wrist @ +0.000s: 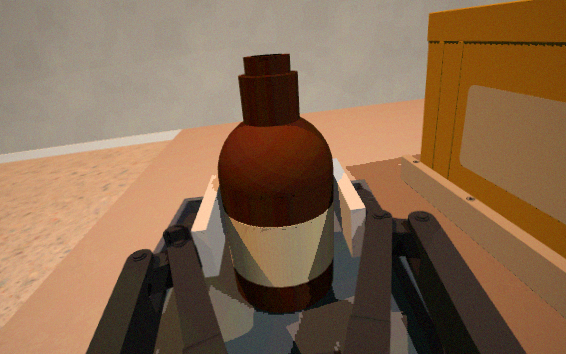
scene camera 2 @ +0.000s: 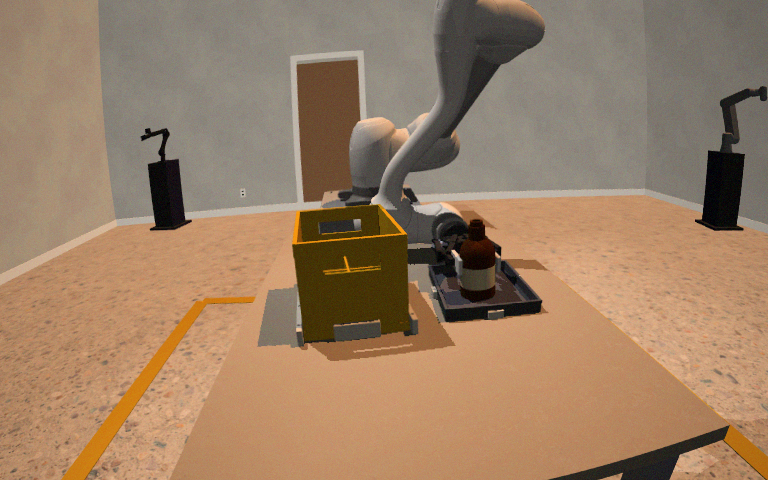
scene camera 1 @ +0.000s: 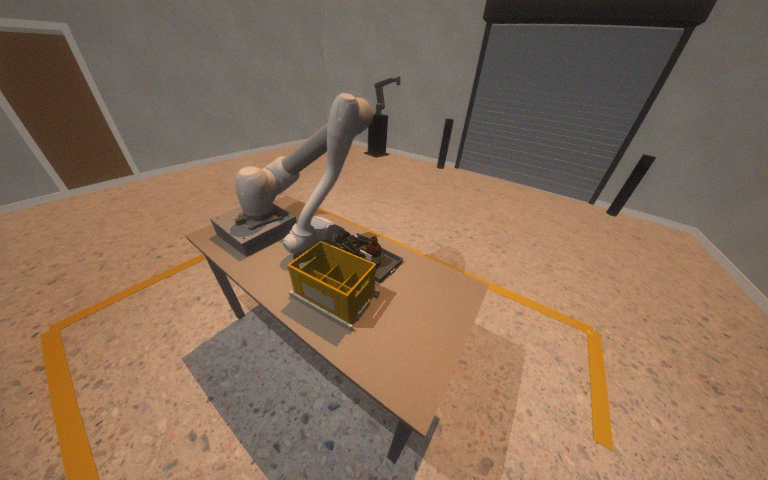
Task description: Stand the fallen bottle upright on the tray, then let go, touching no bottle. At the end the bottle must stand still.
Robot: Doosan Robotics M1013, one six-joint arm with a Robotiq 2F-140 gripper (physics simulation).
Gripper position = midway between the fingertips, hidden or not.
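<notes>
There's a brown bottle (scene camera 2: 478,279) here, and you'd find the bottle in the wrist view (wrist: 275,169) as well. As for my gripper (scene camera 2: 480,266), it's also there in the wrist view (wrist: 277,185).
</notes>
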